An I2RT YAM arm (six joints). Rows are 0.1 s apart.
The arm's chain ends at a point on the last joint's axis. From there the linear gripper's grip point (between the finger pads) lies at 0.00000 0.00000 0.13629 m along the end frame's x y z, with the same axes.
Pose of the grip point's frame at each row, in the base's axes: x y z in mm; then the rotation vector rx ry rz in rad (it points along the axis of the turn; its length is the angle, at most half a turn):
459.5 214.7 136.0 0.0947 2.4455 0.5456
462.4 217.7 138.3 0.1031 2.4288 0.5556
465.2 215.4 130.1 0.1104 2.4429 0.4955
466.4 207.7 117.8 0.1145 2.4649 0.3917
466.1 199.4 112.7 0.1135 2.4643 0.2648
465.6 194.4 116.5 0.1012 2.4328 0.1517
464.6 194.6 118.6 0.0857 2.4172 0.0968
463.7 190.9 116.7 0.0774 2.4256 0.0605
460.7 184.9 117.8 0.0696 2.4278 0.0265
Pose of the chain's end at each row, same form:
378.7 165.5 234.1 0.0947 2.4455 0.5456
380.0 167.9 234.8 0.1031 2.4288 0.5556
382.7 171.4 229.2 0.1104 2.4429 0.4955
384.0 173.5 220.8 0.1145 2.4649 0.3917
381.9 177.4 217.5 0.1135 2.4643 0.2648
377.2 183.1 219.6 0.1012 2.4328 0.1517
374.4 188.3 220.6 0.0857 2.4172 0.0968
374.3 187.8 219.6 0.0774 2.4256 0.0605
371.6 184.8 220.9 0.0696 2.4278 0.0265

